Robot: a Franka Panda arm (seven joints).
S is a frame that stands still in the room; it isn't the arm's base.
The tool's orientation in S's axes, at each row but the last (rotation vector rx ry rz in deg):
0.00 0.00 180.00
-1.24 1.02 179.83
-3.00 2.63 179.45
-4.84 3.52 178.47
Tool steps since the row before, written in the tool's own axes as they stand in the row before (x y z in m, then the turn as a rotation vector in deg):
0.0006 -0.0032 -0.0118 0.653 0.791 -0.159
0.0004 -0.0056 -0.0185 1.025 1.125 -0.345
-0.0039 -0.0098 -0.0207 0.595 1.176 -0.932
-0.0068 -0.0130 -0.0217 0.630 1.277 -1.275
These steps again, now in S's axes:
-0.0006 0.0032 -0.0118 -0.653 -0.791 -0.159
-0.0001 0.0054 -0.0186 -1.023 -1.126 -0.346
0.0047 0.0092 -0.0208 -0.575 -1.198 -0.917
0.0083 0.0120 -0.0218 -0.594 -1.312 -1.257

